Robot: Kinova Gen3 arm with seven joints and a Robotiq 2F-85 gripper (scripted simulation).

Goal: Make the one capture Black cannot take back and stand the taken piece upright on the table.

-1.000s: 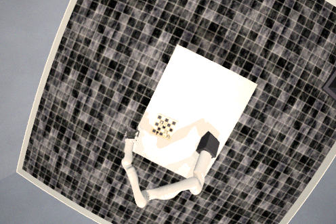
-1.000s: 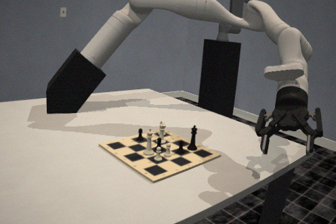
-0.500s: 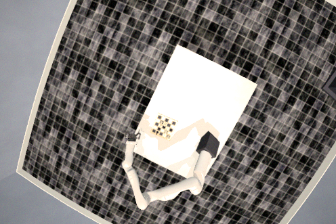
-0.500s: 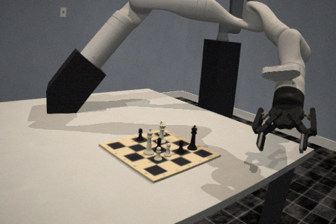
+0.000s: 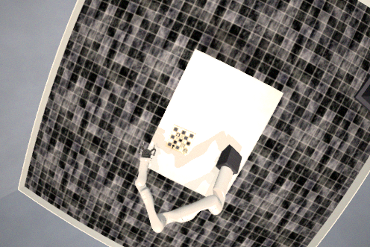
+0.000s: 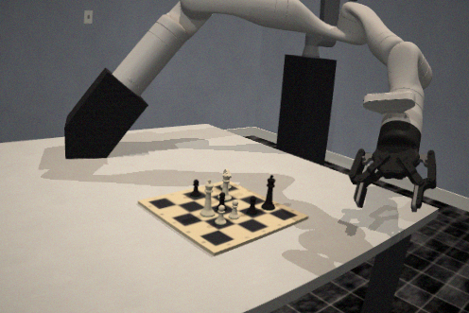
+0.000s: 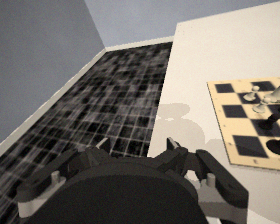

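The tall black piece lies 190 mm behind my hand, 100 mm to the right of it and 30 mm below it. The rest, counted from my hand: tall white piece: 210 mm to the right, 200 mm behind, 30 mm below; then board: 210 mm behind, 180 mm to the right, 70 mm below.
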